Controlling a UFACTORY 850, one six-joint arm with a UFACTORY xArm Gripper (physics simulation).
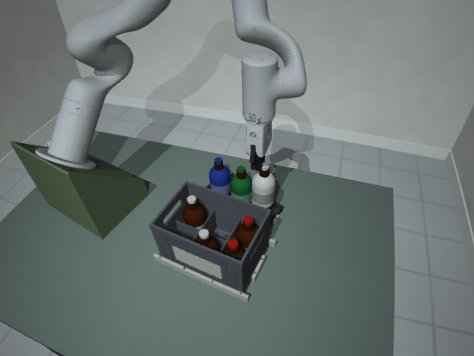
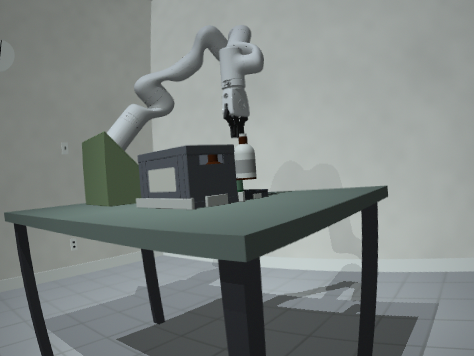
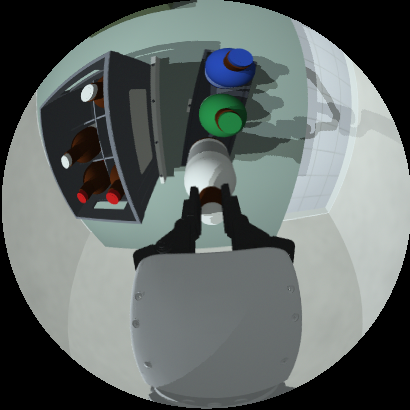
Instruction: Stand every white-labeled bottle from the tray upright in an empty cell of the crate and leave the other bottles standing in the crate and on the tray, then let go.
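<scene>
The white-labeled bottle (image 1: 263, 186) (image 2: 245, 154) (image 3: 210, 172) is upright, its base a little above the tray (image 1: 276, 210) (image 2: 259, 192) (image 3: 196, 107). My gripper (image 1: 257, 164) (image 2: 237, 132) (image 3: 210, 195) is shut on its brown neck, just below the white cap. A blue bottle (image 1: 220, 176) (image 3: 224, 71) and a green bottle (image 1: 241, 186) (image 3: 214, 112) stand on the tray. The crate (image 1: 231, 272) (image 2: 211, 179) (image 3: 128, 75) holds two white-capped brown bottles (image 1: 194, 214) (image 3: 86, 142) and two red-capped ones (image 1: 247, 233) (image 3: 96, 177). A back middle cell looks empty; the front left is partly hidden.
Pale rails (image 1: 200, 276) (image 2: 165, 203) (image 3: 155, 110) lie along the crate's foot. The crate's high wall stands between its cells and the tray. The green slanted arm base (image 1: 75, 200) (image 2: 97, 172) stands left of the crate on the green table (image 1: 340, 280) (image 2: 200, 225).
</scene>
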